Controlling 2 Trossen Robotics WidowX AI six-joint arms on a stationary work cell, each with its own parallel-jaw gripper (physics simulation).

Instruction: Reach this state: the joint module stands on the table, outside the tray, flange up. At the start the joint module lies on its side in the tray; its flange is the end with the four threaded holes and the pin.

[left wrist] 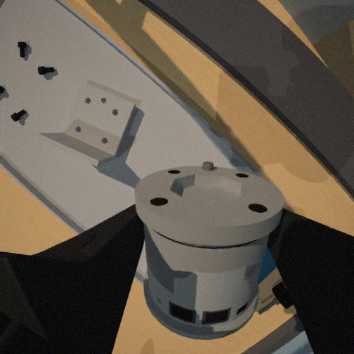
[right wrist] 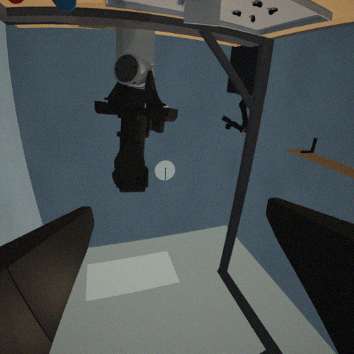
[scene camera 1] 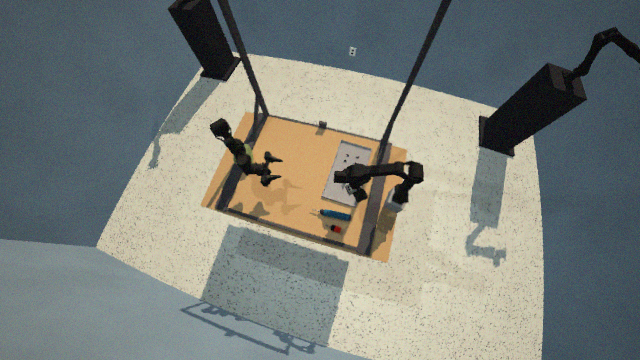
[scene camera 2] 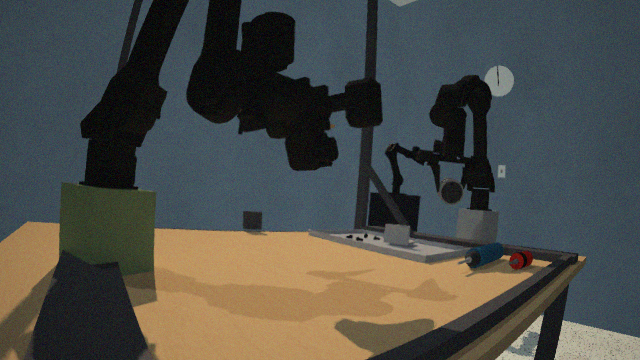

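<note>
The joint module is a grey cylinder held in the air by my left gripper. Its pale flange, with four holes and a pin, faces the top of the left wrist view. Scene camera 2 sees its round dark other end; its axis looks roughly level there, so the flange is not up. It hangs above the height of the tray, near the tray's right end in that view. My right gripper is open and empty, high over the table's other side.
A grey bracket and several black screws lie in the tray. A blue screwdriver and a red-and-black tool lie beside the tray. A dark frame beam runs along the left arm's side.
</note>
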